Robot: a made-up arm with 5 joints.
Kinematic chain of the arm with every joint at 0, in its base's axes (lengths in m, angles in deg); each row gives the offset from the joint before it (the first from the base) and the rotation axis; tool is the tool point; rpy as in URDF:
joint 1: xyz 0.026 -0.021 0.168 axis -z
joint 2: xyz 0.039 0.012 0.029 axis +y
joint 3: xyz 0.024 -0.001 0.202 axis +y
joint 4: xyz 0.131 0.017 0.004 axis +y
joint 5: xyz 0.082 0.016 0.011 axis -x
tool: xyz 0.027 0.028 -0.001 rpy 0 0 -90
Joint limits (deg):
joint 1: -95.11..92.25
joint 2: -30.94..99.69
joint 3: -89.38..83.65
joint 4: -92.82..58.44
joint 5: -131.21..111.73
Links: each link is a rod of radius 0.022 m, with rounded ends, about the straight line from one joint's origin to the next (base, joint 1, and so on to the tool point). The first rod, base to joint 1, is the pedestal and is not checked.
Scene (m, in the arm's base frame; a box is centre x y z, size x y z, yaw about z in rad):
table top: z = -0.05
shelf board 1: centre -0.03 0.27 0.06 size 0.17 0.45 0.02 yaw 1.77
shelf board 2: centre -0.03 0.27 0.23 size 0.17 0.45 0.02 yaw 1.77
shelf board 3: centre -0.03 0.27 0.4 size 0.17 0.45 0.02 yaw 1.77
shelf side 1: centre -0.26 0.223 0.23 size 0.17 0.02 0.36 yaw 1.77
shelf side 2: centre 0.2 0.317 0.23 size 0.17 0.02 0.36 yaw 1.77
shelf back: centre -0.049 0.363 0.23 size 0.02 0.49 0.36 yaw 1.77
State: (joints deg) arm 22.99 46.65 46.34 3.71 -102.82
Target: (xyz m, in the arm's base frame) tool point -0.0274 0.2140 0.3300
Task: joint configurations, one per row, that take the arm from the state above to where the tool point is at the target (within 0.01 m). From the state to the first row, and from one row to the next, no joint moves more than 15 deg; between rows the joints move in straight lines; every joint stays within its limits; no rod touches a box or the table.
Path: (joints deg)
1: 8.47 36.95 51.00 -4.46 -106.37
2: -6.05 27.25 55.67 -12.62 -109.91
3: -20.57 17.55 60.33 -20.79 -113.46
4: -35.09 7.85 65.00 -28.95 -117.00
5: -49.61 -1.84 69.66 -37.12 -120.55
6: -64.13 -11.54 74.32 -45.28 -124.09
7: -78.65 -21.24 78.99 -53.45 -127.64
8: -93.17 -30.94 83.65 -61.61 -131.18
9: -92.91 -27.33 74.06 -47.51 -121.11
10: -92.66 -23.72 64.48 -33.40 -111.04
11: -92.40 -20.12 54.89 -19.30 -100.97
12: -92.15 -16.51 45.31 -5.20 -90.90

